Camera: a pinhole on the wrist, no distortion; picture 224 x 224 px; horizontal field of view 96.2 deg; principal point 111.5 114.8 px. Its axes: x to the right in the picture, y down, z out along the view. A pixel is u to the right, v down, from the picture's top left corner.
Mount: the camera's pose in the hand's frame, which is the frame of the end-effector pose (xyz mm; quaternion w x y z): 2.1 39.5 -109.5 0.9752 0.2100 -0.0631 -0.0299
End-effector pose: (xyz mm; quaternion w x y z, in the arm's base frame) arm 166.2 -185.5 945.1 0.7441 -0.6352 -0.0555 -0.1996
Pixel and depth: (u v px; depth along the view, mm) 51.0 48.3 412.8
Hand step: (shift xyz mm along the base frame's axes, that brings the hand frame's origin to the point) -391.8 148.8 247.5
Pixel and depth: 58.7 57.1 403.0
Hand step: -339.6 156.4 227.0
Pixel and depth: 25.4 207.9 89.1
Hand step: -45.2 25.2 -106.9
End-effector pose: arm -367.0 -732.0 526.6 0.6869 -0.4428 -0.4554 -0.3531
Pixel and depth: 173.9 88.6 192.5
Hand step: -70.6 11.5 125.1
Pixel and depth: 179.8 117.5 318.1
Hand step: -95.1 141.0 231.0
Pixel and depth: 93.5 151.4 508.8
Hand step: -172.9 403.4 -64.1
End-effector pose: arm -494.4 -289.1 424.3 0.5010 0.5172 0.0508 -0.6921
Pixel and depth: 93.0 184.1 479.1
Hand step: -190.3 -251.0 382.9
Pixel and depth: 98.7 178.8 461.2
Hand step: -191.9 -239.9 333.8
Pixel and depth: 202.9 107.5 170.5
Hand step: -73.1 -91.3 -99.5
